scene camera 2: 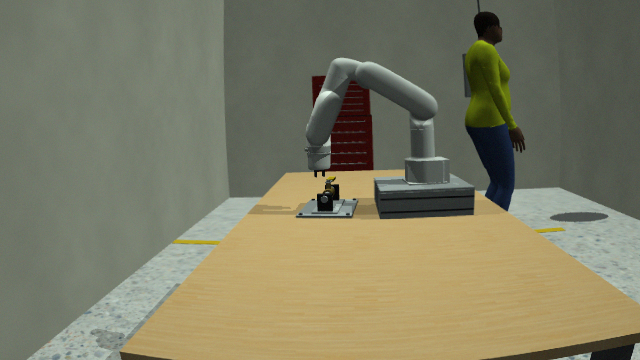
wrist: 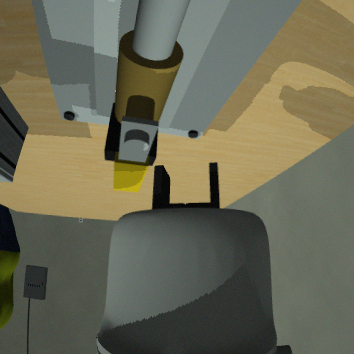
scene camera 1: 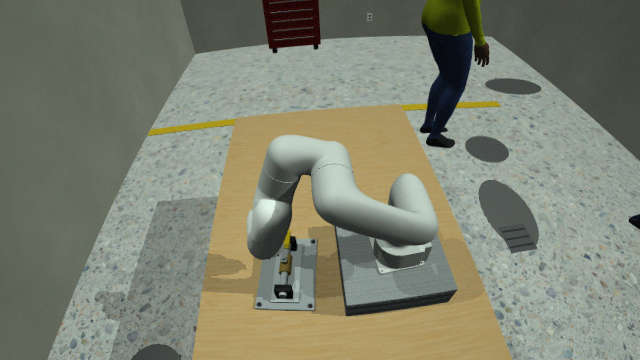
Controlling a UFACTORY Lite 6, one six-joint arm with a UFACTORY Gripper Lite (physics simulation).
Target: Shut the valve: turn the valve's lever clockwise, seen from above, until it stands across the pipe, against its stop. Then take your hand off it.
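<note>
The valve's brass body [scene camera 1: 285,265] [wrist: 146,82] sits on a grey pipe [wrist: 161,25], held by black brackets above a grey base plate [scene camera 1: 309,280] [scene camera 2: 345,207] [wrist: 215,65]. The yellow lever [scene camera 1: 288,238] [scene camera 2: 331,178] [wrist: 130,177] points away from scene camera 1, roughly along the pipe. My gripper [scene camera 2: 319,175] [wrist: 186,165] is open, with no object between its fingers. It stands beside the lever's yellow end, on its right in the wrist view and on its left in scene camera 2, apart from it. In scene camera 1 the arm hides the fingers.
The arm's base stands on a grey block [scene camera 1: 360,285] [scene camera 2: 425,204] to the right of the valve on the wooden table [scene camera 1: 350,335] [scene camera 2: 375,275]. A person [scene camera 1: 450,65] [scene camera 2: 487,90] stands beyond the table, at the right. A red cabinet [scene camera 1: 292,25] [scene camera 2: 355,135] stands behind.
</note>
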